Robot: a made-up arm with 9 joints. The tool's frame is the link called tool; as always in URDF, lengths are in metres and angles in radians.
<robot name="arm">
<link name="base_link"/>
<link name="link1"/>
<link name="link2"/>
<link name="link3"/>
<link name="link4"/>
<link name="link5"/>
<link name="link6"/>
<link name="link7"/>
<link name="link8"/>
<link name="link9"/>
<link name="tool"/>
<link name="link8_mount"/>
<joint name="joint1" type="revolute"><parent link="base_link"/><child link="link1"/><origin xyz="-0.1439 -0.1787 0.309" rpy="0 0 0"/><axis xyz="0 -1 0"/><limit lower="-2.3" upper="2.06"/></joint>
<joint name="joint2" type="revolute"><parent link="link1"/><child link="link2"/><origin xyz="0.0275 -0.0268 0.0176" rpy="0 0 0"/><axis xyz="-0.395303 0.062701 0.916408"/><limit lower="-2.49" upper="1.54"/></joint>
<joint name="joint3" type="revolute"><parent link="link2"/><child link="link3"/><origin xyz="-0.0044 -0.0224 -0.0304" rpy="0 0 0"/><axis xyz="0.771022 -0.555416 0.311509"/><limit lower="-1.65" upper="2.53"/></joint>
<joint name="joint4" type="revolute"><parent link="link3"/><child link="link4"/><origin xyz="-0.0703 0.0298 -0.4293" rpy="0 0 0"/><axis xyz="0.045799 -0.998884 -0.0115"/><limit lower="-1.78" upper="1.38"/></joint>
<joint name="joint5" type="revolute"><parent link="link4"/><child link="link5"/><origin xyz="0.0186 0.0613 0.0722" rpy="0 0 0"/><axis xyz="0.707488 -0.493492 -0.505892"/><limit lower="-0.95" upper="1.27"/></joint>
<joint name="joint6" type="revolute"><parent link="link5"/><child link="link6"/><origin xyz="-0.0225 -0.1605 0.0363" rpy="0 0 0"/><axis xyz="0.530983 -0.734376 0.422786"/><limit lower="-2.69" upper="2.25"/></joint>
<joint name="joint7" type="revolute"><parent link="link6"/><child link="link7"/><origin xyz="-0.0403 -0.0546 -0.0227" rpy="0 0 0"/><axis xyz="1 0 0"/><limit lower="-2.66" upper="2.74"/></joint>
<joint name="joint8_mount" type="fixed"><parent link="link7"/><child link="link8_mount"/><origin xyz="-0.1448 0.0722 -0.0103" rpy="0 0 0"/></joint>
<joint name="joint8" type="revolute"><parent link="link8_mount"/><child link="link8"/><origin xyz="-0.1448 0.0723 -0.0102" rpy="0 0 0"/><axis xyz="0 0 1"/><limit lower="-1.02" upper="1.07"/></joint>
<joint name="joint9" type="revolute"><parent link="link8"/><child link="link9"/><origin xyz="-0.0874 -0.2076 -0.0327" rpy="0 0 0"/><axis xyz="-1 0 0"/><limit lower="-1.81" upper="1.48"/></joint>
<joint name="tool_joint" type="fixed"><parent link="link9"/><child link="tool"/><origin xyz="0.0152 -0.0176 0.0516" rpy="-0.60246 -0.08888 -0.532"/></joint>
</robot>
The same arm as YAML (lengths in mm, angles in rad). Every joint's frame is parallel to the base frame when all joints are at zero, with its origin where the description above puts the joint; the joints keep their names.
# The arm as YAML. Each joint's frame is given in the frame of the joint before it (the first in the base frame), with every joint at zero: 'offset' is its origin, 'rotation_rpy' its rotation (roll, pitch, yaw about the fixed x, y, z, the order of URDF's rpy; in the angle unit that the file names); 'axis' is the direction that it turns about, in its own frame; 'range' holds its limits. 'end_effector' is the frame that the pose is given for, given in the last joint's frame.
length_unit: mm
angle_unit: rad
chain:
  - id: joint1
    offset: [-143.9, -178.7, 309.0]
    rotation_rpy: [0.0, 0.0, 0.0]
    axis: [0.0, -1.0, 0.0]
    range: [-2.3, 2.06]
  - id: joint2
    offset: [27.5, -26.8, 17.6]
    rotation_rpy: [0.0, 0.0, 0.0]
    axis: [-0.395303, 0.062701, 0.916408]
    range: [-2.49, 1.54]
  - id: joint3
    offset: [-4.4, -22.4, -30.4]
    rotation_rpy: [0.0, 0.0, 0.0]
    axis: [0.771022, -0.555416, 0.311509]
    range: [-1.65, 2.53]
  - id: joint4
    offset: [-70.3, 29.8, -429.3]
    rotation_rpy: [0.0, 0.0, 0.0]
    axis: [0.045799, -0.998884, -0.0115]
    range: [-1.78, 1.38]
  - id: joint5
    offset: [18.6, 61.3, 72.2]
    rotation_rpy: [0.0, 0.0, 0.0]
    axis: [0.707488, -0.493492, -0.505892]
    range: [-0.95, 1.27]
  - id: joint6
    offset: [-22.5, -160.5, 36.3]
    rotation_rpy: [0.0, 0.0, 0.0]
    axis: [0.530983, -0.734376, 0.422786]
    range: [-2.69, 2.25]
  - id: joint7
    offset: [-40.3, -54.6, -22.7]
    rotation_rpy: [0.0, 0.0, 0.0]
    axis: [1.0, 0.0, 0.0]
    range: [-2.66, 2.74]
  - id: joint8
    offset: [-289.6, 144.5, -20.5]
    rotation_rpy: [0.0, 0.0, 0.0]
    axis: [0.0, 0.0, 1.0]
    range: [-1.02, 1.07]
  - id: joint9
    offset: [-87.4, -207.6, -32.7]
    rotation_rpy: [0.0, 0.0, 0.0]
    axis: [-1.0, 0.0, 0.0]
    range: [-1.81, 1.48]
end_effector:
  offset: [15.2, -17.6, 51.6]
  rotation_rpy: [-0.6025, -0.0889, -0.532]

